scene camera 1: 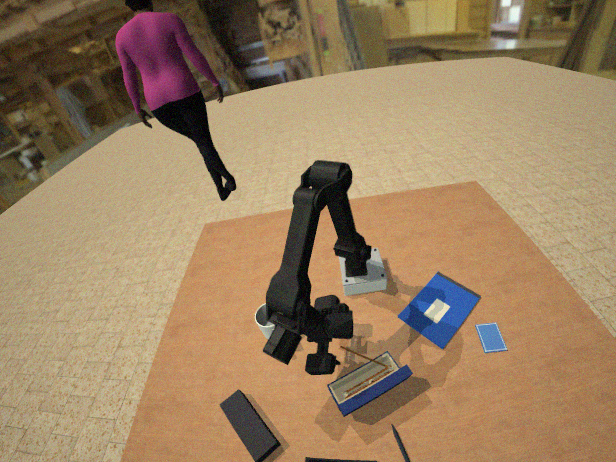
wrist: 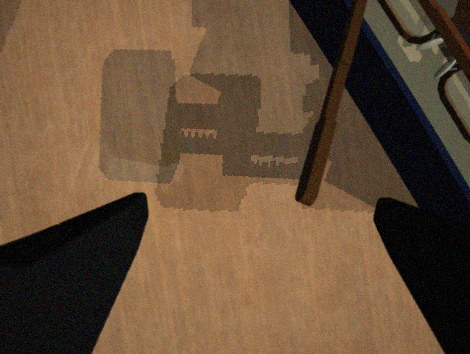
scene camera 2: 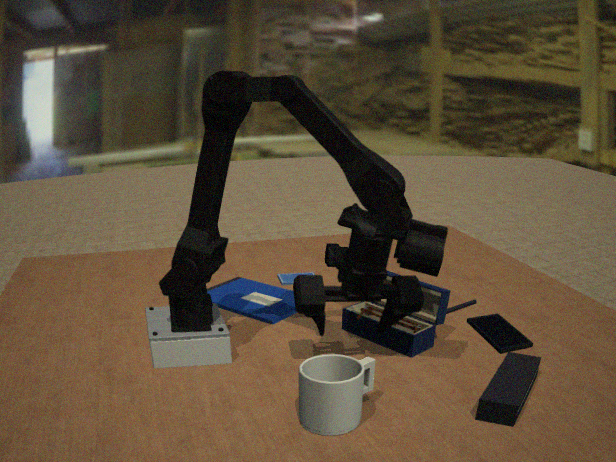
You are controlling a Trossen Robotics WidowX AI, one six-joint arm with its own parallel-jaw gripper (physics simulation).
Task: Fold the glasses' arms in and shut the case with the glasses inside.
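Places are measured from the arm's base along level axes (x up, y back, z right), in centimetres.
Pixels of known places: gripper, fingertip midpoint: (scene camera 1: pixel 340 346) (wrist: pixel 262 206) (scene camera 2: pixel 350 333); arm's base at its link origin: (scene camera 1: pixel 355 268) (scene camera 2: pixel 190 323).
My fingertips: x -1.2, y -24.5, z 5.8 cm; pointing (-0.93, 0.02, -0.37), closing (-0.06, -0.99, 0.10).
For each thing: its middle in the pictures, then the offset to it from my fingertips.
- white mug at the middle of its body: (scene camera 2: pixel 338 389) (scene camera 1: pixel 274 325) dx +0.4, dy +6.9, dz +17.7 cm
- dark block at the middle of its body: (scene camera 2: pixel 511 386) (scene camera 1: pixel 248 424) dx -2.6, dy -18.5, dz +21.8 cm
- black flat slab at the middle of its body: (scene camera 2: pixel 499 332) dx -3.9, dy -28.5, dz +0.9 cm
- dark pen at the middle of its body: (scene camera 2: pixel 452 309) (scene camera 1: pixel 405 456) dx -3.9, dy -24.8, dz -12.6 cm
- blue book at the middle of its body: (scene camera 2: pixel 253 298) (scene camera 1: pixel 440 306) dx -3.9, dy +10.9, dz -28.8 cm
- blue card at the middle of its body: (scene camera 2: pixel 297 278) (scene camera 1: pixel 490 337) dx -4.1, dy -0.3, dz -39.5 cm
The blue case (scene camera 1: pixel 377 393) (scene camera 2: pixel 364 334) (wrist: pixel 387 100) stands on the table with its lid open. The brown glasses (scene camera 1: pixel 367 381) (scene camera 2: pixel 413 325) (wrist: pixel 444 26) lie inside. One glasses arm (scene camera 1: pixel 359 354) (wrist: pixel 324 125) sticks out over the case's long wall, its tip above the table outside. The other arm appears to lie along the frame inside the case. My gripper (scene camera 2: pixel 352 332) (wrist: pixel 262 206) is open and empty, pointing down above the table beside the case. In the wrist view the sticking-out arm's tip shows between the fingertips, nearer the right one.
A white mug (scene camera 1: pixel 264 327) (scene camera 2: pixel 330 400) stands near the gripper. A dark block (scene camera 1: pixel 249 425) (scene camera 2: pixel 510 380), a black flat slab (scene camera 2: pixel 500 332) and a dark pen (scene camera 1: pixel 400 442) (scene camera 2: pixel 461 306) lie beyond the case. A blue book (scene camera 1: pixel 457 300) (scene camera 2: pixel 235 297) and a blue card (scene camera 1: pixel 491 337) (scene camera 2: pixel 295 278) lie on another side.
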